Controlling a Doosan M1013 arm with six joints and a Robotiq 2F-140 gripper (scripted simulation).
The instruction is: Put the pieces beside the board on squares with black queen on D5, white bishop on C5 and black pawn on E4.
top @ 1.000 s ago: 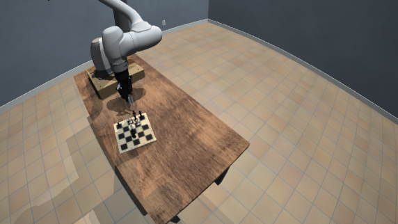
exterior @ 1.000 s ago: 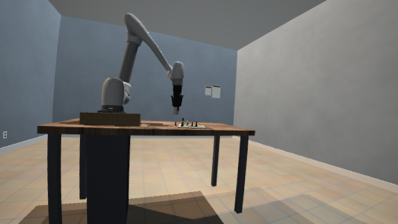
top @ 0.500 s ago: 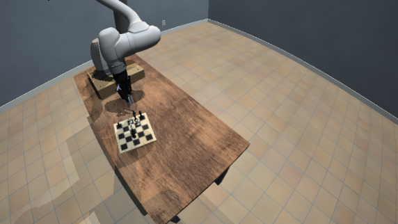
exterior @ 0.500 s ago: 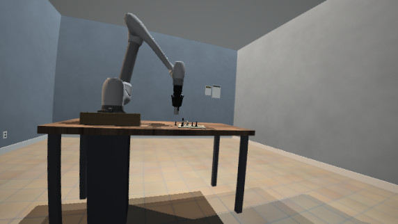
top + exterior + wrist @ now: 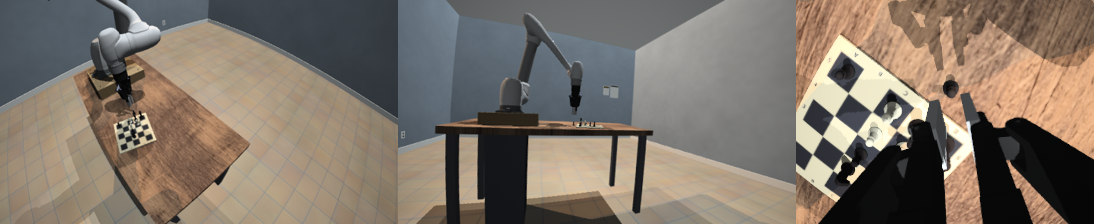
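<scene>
Right now my hand is 10 cm above the white chess piece, 9 cm short of it and 3 cm to the left of it. From my hand the other things lie so: white piece: 10 cm below, 9 cm ahead, 7 cm to the right; then chessboard: 12 cm below, 12 cm ahead, 8 cm to the right.
</scene>
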